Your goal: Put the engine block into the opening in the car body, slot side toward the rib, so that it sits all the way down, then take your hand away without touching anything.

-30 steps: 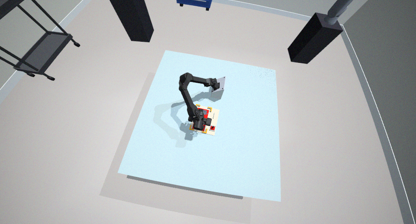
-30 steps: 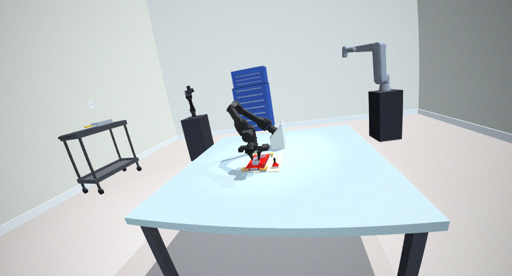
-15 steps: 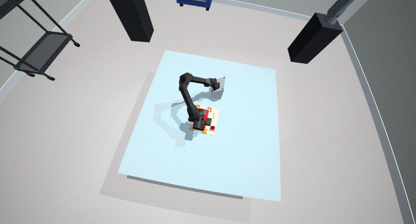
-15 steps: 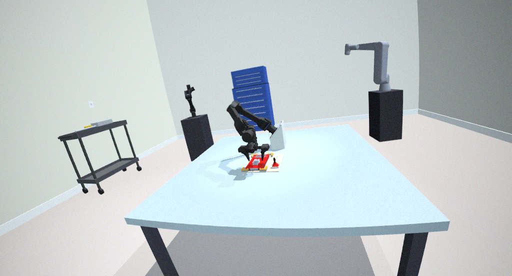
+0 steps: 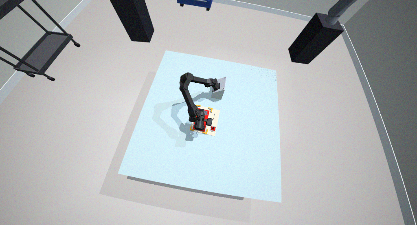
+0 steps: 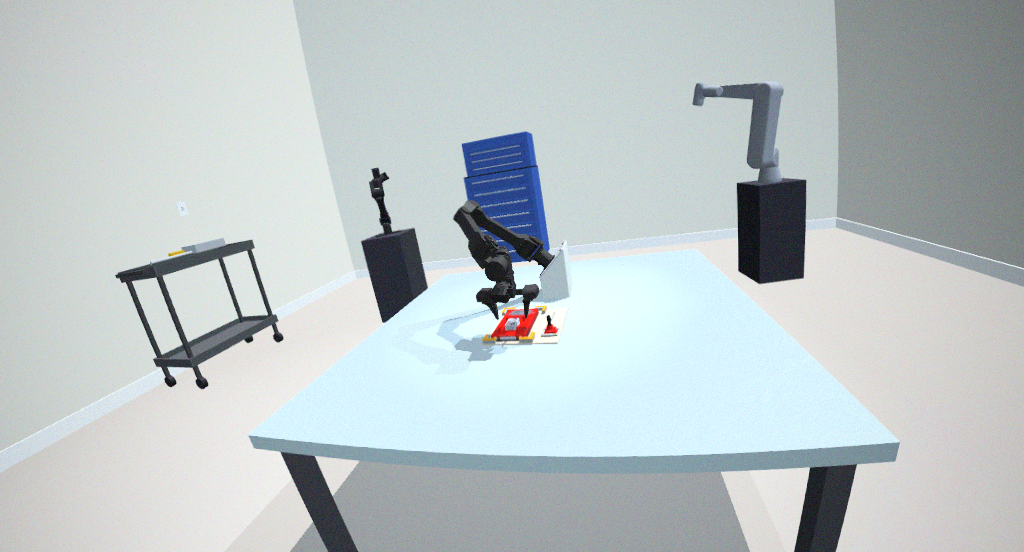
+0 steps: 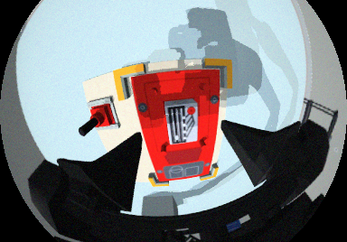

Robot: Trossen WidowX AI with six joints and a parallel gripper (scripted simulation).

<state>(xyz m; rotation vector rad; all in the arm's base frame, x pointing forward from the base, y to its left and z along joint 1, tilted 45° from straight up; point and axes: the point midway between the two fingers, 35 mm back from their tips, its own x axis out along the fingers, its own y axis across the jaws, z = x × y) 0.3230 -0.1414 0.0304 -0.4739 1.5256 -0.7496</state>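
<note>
Right now my gripper tip is 3 cm above the grey engine block.
</note>
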